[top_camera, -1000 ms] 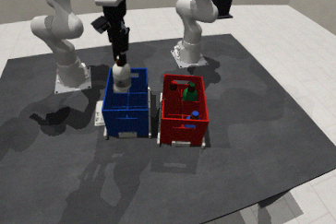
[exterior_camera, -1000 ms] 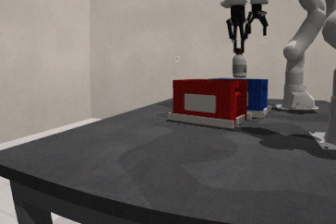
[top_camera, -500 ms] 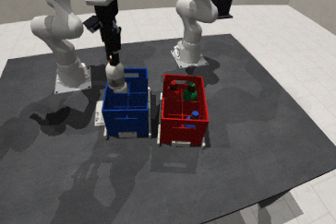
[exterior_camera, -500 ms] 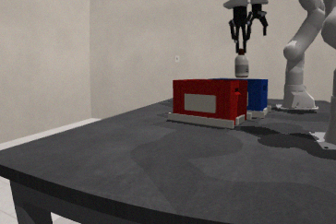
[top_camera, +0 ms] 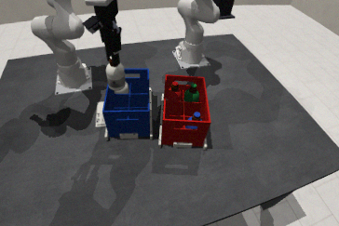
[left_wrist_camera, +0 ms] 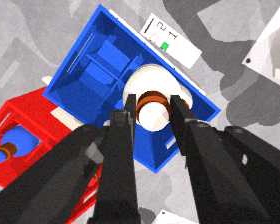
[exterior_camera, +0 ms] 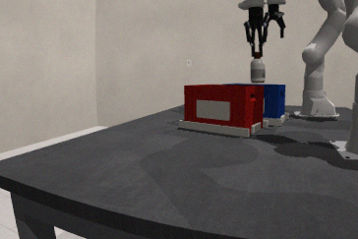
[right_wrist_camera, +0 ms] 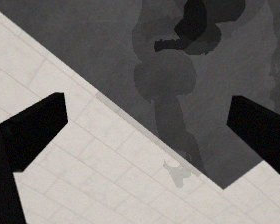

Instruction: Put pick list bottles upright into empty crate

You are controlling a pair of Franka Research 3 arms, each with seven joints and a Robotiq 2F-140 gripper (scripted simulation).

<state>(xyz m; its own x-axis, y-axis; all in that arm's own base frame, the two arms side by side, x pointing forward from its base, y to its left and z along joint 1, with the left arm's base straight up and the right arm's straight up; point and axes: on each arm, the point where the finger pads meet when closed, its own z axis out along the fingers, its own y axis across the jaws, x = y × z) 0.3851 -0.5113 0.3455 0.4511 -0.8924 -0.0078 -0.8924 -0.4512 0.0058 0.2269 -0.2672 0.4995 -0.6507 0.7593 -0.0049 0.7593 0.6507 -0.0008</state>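
Right now my left hand is 1 cm short of the blue crate, 4 cm to the right of it and 26 cm above it. The rest, counted from my left hand: pick list (3 cm behind, 9 cm to the right, 34 cm below); then red bottle (4 cm ahead, 26 cm to the left, 26 cm below); then red crate (14 cm ahead, 27 cm to the left, 26 cm below).
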